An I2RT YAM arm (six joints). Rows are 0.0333 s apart.
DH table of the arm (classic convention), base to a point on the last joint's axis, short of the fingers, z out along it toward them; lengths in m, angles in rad. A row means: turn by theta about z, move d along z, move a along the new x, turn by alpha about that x. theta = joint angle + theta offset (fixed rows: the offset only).
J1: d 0.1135  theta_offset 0  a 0.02  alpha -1.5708
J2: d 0  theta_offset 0  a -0.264  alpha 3.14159
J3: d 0  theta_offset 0.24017  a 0.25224  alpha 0
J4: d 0  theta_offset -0.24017  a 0.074  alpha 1.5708
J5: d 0  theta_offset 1.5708  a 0  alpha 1.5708
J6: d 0.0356  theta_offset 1.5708  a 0  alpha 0
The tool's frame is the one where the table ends.
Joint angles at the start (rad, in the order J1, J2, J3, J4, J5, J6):
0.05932 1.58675 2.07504 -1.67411 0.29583 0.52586
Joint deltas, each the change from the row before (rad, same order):
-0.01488 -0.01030 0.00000 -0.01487 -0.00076 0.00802
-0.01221 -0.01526 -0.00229 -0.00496 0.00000 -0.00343
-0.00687 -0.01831 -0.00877 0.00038 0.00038 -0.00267
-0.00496 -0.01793 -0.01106 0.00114 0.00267 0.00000
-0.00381 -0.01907 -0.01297 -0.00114 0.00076 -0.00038
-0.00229 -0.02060 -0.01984 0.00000 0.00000 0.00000
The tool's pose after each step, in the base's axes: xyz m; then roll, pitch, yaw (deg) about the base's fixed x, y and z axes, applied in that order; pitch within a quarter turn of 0, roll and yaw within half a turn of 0. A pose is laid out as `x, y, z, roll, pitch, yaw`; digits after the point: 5 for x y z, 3 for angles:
0.24831, 0.00068, 0.44701, -177.197, 27.196, 149.357
0.24286, -0.00253, 0.44973, -177.378, 27.571, 148.749
0.23734, -0.00435, 0.45181, -177.629, 28.052, 148.365
0.23218, -0.00572, 0.45325, -177.780, 28.513, 147.949
0.22654, -0.00672, 0.45429, -177.908, 28.772, 147.671
0.22105, -0.00732, 0.45405, -177.935, 28.808, 147.527

